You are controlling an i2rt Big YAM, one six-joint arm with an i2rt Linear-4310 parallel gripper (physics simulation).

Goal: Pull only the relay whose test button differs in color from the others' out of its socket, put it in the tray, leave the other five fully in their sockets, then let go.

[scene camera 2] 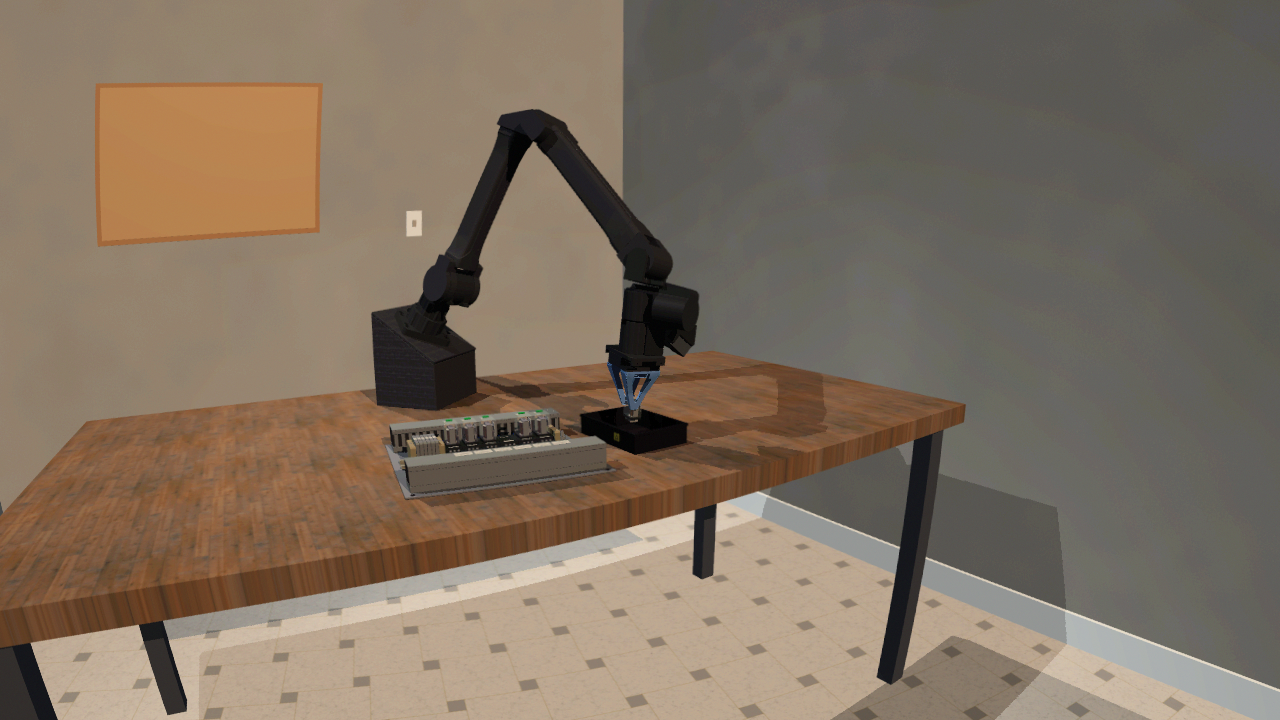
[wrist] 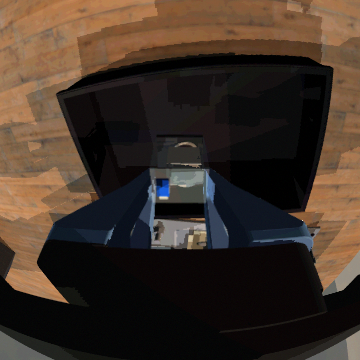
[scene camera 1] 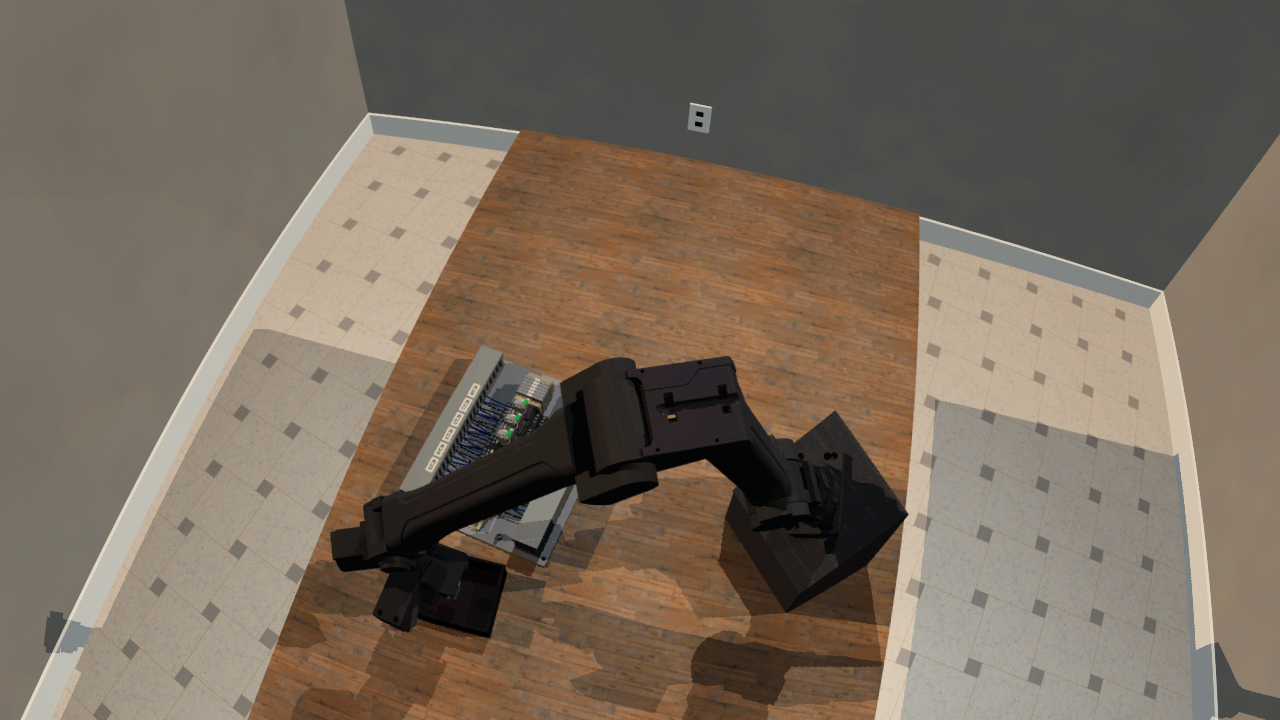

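Where they show: gripper, between the fingertips: (scene camera 2: 629,407) (wrist: 178,176) (scene camera 1: 448,583); arm's base, origin of its link: (scene camera 2: 420,330) (scene camera 1: 814,492).
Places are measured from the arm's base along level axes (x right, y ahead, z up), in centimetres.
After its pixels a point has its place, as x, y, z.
My gripper (scene camera 2: 632,410) @[-23.7, 47.7, -10.2] (wrist: 178,176) @[-23.7, 47.7, -10.2] points down, shut on a clear-cased relay (wrist: 187,178) @[-24.9, 48.4, -8.6] with a blue test button. In the wrist view the relay sits between the blue fingers, over the black tray (scene camera 2: 657,439) @[-23.3, 56.8, -13.8] (wrist: 125,80) @[-28.9, 45.1, -12.1] (scene camera 1: 477,624) @[-27.4, 42.8, -15.3]. In the second scene view the fingertips and relay reach down inside the tray's walls; whether the relay touches its floor cannot be told. The socket panel (scene camera 1: 554,537) @[-9.9, 35.8, -15.3] (scene camera 2: 505,467) lies beside the tray. Relays with green test buttons (scene camera 1: 510,433) @[2.4, 46.2, -8.7] (scene camera 2: 486,419) @[2.9, 47.9, -8.8] stand in its row; the arm hides part of the row in the first scene view.
Grey wire ducts (scene camera 1: 463,402) @[7.0, 56.4, -11.3] (scene camera 2: 505,463) @[4.6, 59.2, -12.5] run along the panel's long sides. A terminal block (scene camera 1: 534,386) @[13.0, 45.9, -10.9] (scene camera 2: 425,445) @[13.4, 48.3, -11.4] stands at one end of the relay row. The arm's black base block (scene camera 1: 810,537) @[-6.0, -1.0, -2.1] (scene camera 2: 420,380) @[3.0, 8.5, -9.3] stands on the wooden table (scene camera 1: 716,241) @[57.4, 23.7, -15.6] (scene camera 2: 223,465) @[46.0, 30.5, -15.6].
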